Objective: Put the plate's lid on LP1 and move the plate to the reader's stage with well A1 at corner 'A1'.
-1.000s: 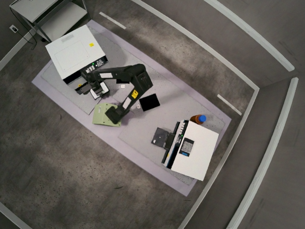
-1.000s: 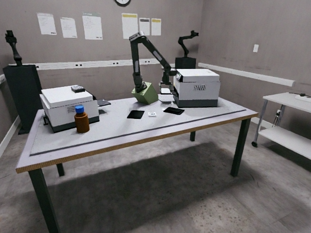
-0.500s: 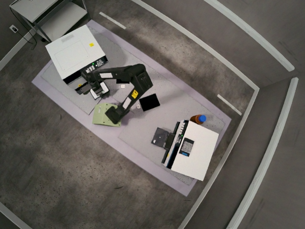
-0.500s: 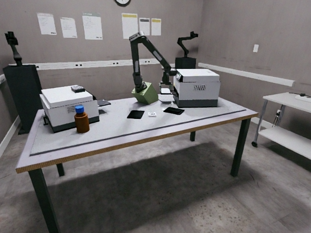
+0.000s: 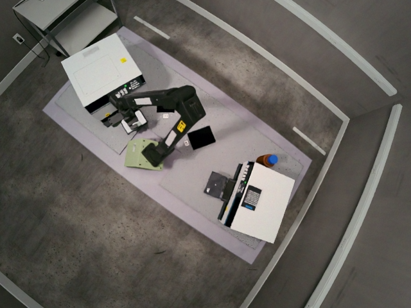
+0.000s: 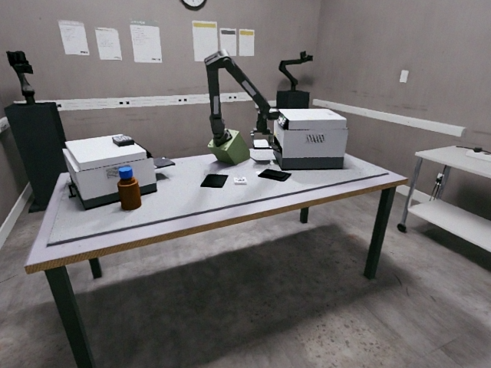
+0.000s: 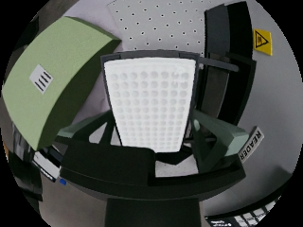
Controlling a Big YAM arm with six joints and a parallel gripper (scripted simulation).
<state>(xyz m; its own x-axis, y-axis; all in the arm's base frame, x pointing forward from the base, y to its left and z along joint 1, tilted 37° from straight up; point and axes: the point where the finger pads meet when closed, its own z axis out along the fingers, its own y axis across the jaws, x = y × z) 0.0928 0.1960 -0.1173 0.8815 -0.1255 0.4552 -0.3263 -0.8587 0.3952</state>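
My hand is right at the white well plate. The rest, counted from my hand: black pad 38 cm to the right, 20 cm ahead, 12 cm below; then white label 17 cm ahead, 12 cm below, 10 cm to the right; then brown capped bottle 81 cm to the right, 33 cm ahead, 1 cm below.
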